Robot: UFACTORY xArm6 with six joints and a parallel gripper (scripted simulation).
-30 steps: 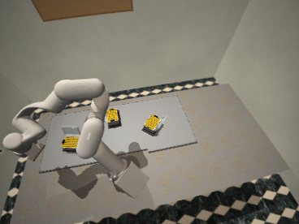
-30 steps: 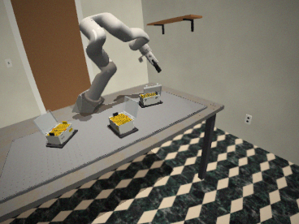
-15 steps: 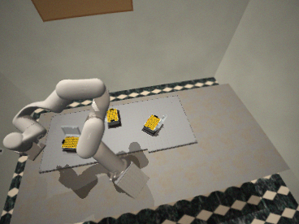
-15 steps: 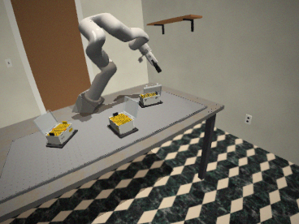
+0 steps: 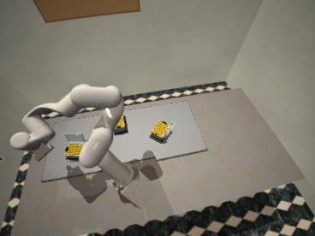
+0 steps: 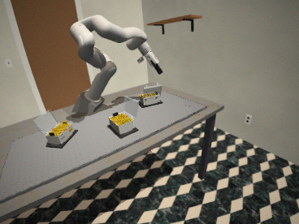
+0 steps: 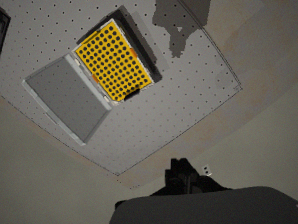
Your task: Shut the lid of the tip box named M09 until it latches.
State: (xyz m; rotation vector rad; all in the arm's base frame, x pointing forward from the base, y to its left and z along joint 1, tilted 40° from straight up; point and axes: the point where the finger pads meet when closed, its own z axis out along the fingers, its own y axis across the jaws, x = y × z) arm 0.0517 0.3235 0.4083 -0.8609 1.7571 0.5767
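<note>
My gripper is now 11 cm short of the lid, 11 cm to the left of it and 10 cm above it. Also, from my hand: tip box: 5 cm ahead, 11 cm to the right, 14 cm below.
</note>
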